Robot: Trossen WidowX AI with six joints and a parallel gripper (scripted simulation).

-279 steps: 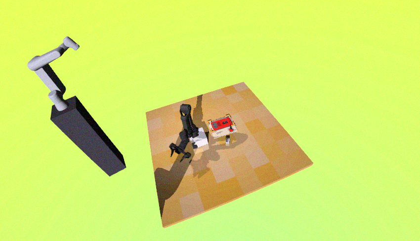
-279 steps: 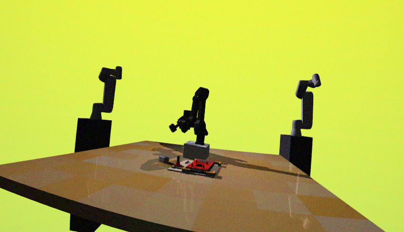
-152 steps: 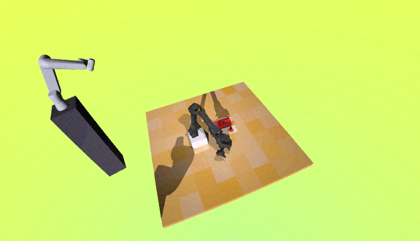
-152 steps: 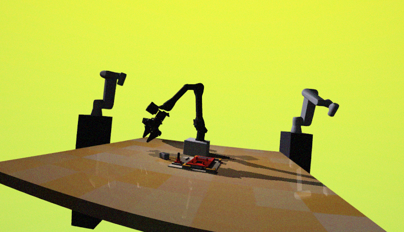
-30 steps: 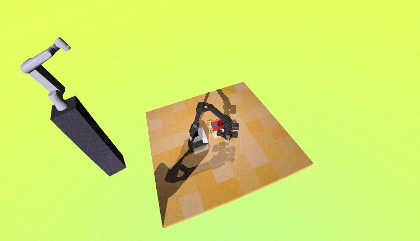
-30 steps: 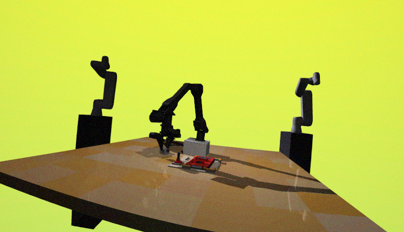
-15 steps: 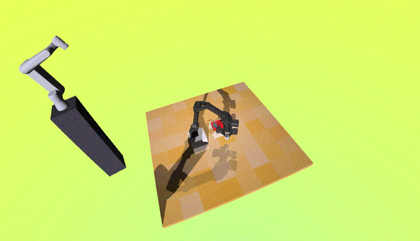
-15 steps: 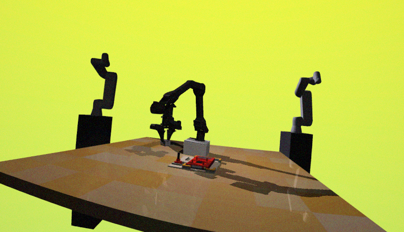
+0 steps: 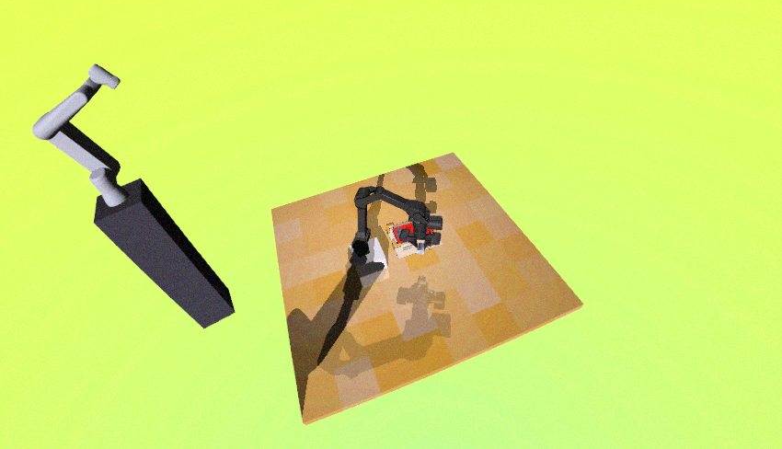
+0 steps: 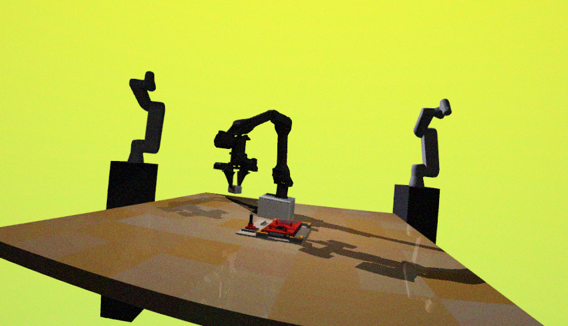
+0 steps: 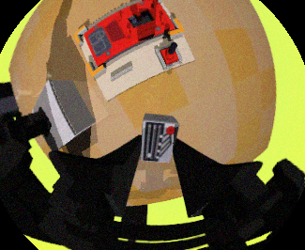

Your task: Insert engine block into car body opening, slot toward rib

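Now: gripper tip 80 mm short of the pale base plate, 200 mm to the right of it and 130 mm above it. Also, from my gripper tip: engine block (10 mm below); then black post (110 mm ahead, 90 mm to the left, 100 mm below).
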